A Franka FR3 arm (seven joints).
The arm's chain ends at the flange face. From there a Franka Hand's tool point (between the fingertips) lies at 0.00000 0.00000 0.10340 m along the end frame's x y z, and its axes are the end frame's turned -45 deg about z.
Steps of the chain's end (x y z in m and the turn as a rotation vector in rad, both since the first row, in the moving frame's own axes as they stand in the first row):
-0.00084 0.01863 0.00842 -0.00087 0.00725 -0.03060
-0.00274 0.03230 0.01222 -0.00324 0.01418 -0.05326
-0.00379 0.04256 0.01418 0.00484 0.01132 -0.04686
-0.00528 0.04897 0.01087 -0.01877 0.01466 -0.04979
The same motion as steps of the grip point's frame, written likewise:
-0.01329 0.01317 0.00842 -0.00574 0.00451 -0.03060
-0.02394 0.02215 0.01221 -0.01232 0.00774 -0.05326
-0.03158 0.02786 0.01417 -0.00458 0.01143 -0.04686
-0.03860 0.03334 0.01084 -0.02364 -0.00291 -0.04979

